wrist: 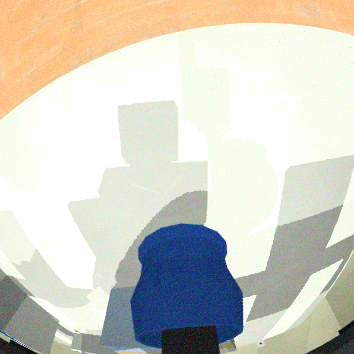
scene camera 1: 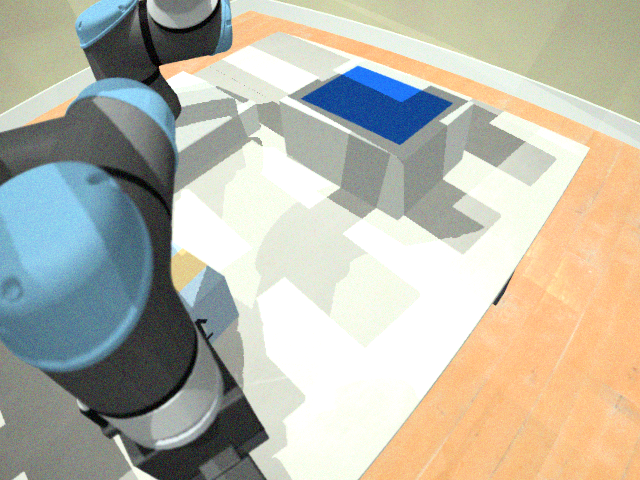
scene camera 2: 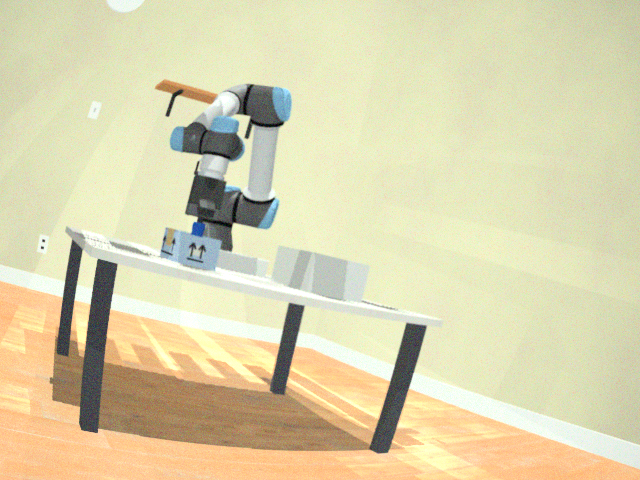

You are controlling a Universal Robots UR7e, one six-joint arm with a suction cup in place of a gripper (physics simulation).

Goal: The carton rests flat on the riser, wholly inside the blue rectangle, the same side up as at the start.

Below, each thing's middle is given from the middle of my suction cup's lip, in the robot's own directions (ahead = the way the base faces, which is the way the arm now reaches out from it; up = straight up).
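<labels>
Carton [scene camera 1: 204,292]: 20 mm to the left of my suction cup, 210 mm behind it and 50 mm below it. Grey riser [scene camera 2: 310,272]: 310 mm behind my suction cup, 460 mm to the left of it and 40 mm below it.
</labels>
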